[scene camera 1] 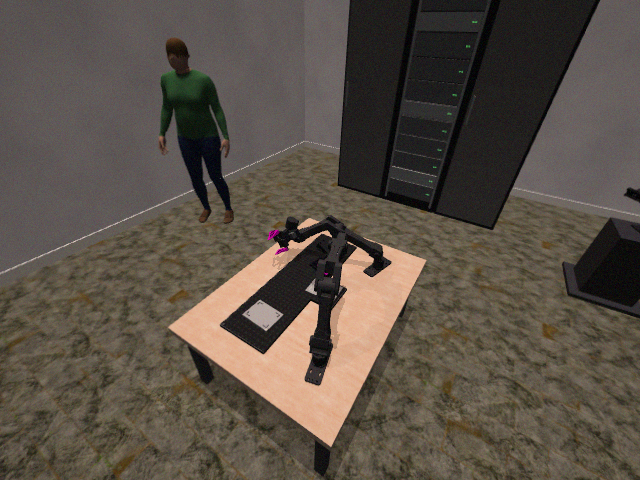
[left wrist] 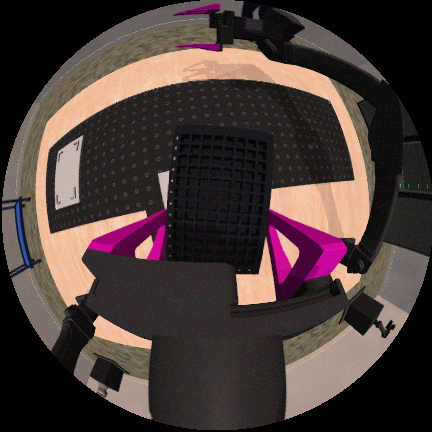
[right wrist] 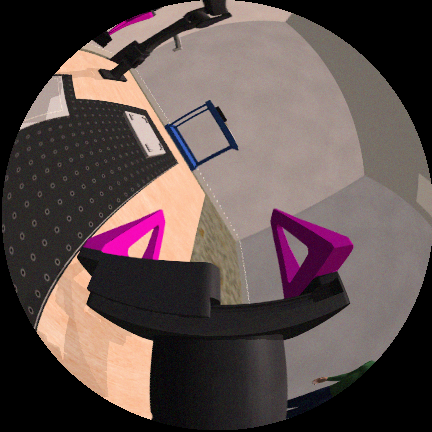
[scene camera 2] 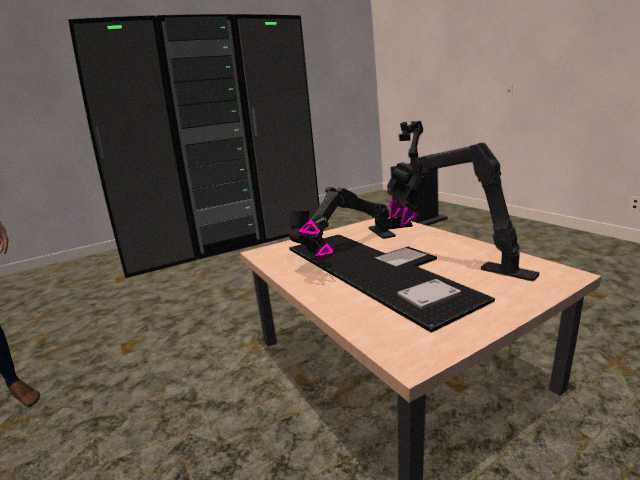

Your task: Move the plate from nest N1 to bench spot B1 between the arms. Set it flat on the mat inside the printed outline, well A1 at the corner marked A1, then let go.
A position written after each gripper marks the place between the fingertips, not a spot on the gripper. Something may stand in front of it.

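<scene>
A black well plate (left wrist: 219, 185) is carried by the left gripper (left wrist: 216, 214); the plate touches nothing else. The right gripper (scene camera 2: 326, 242) is open and holds nothing. Other views also show the right gripper (left wrist: 173, 29), and likewise the right gripper (right wrist: 217, 214).
</scene>
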